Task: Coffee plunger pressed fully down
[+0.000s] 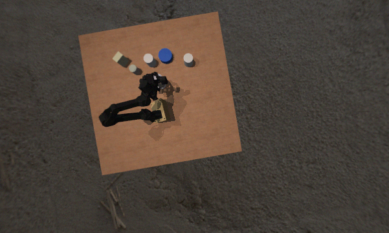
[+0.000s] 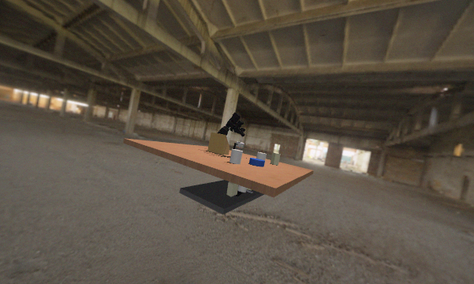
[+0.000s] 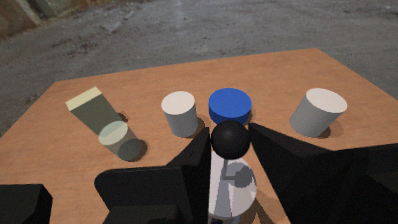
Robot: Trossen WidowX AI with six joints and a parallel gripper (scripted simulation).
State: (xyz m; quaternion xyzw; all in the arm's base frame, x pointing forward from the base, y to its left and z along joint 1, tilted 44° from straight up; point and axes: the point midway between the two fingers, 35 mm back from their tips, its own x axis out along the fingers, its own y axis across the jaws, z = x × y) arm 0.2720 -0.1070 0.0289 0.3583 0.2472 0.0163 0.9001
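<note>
The coffee press lies 11 cm below my gripper tip, 4 cm behind it and 1 cm to the left of it. Round my gripper tip: flat blue disc (20 cm below, 20 cm ahead, 9 cm to the right).
</note>
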